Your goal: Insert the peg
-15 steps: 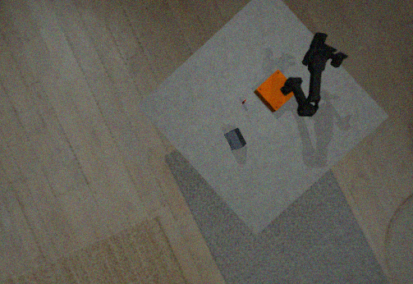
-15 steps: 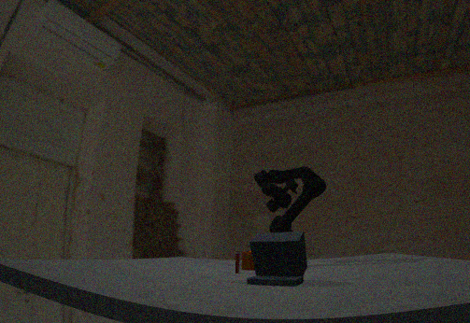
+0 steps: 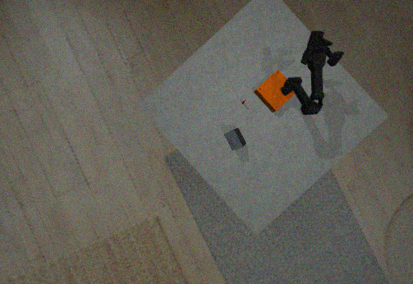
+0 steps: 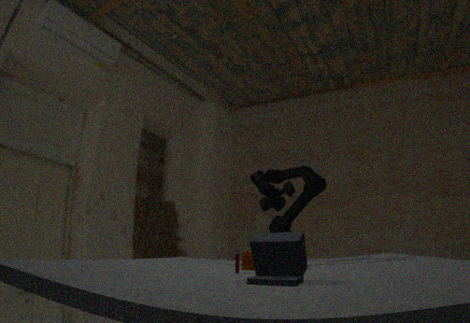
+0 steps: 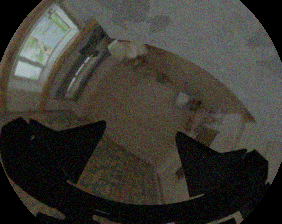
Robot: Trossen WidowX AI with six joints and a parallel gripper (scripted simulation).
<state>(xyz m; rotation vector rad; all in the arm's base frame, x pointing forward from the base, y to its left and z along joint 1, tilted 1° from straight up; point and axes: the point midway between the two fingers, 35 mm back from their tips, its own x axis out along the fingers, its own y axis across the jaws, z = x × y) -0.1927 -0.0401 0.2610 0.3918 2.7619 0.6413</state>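
Right now my gripper tip is 50 cm short of the red peg, 26 cm above it and 7 cm to the left of it. Round my gripper tip: grey sloped panel block (70 cm ahead, 24 cm below, 11 cm to the left).
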